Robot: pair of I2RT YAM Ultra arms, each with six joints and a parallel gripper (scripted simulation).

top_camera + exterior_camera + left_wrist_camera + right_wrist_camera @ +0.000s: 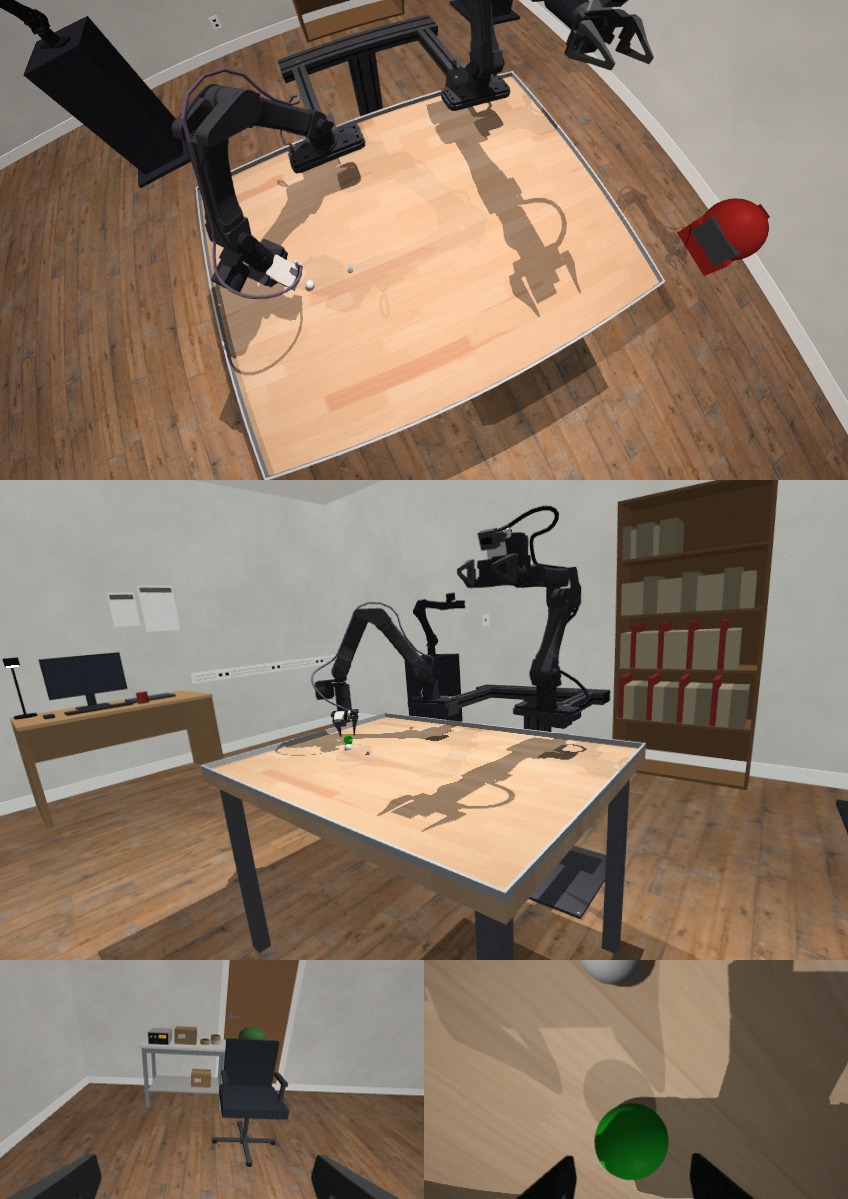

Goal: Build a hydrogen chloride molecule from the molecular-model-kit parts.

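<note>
Now: the green ball 2 cm below my right hand. Round my right hand: grey peg 18 cm to the left, 6 cm ahead, 3 cm below; then white ball 6 cm to the left, 6 cm ahead, 3 cm below.
</note>
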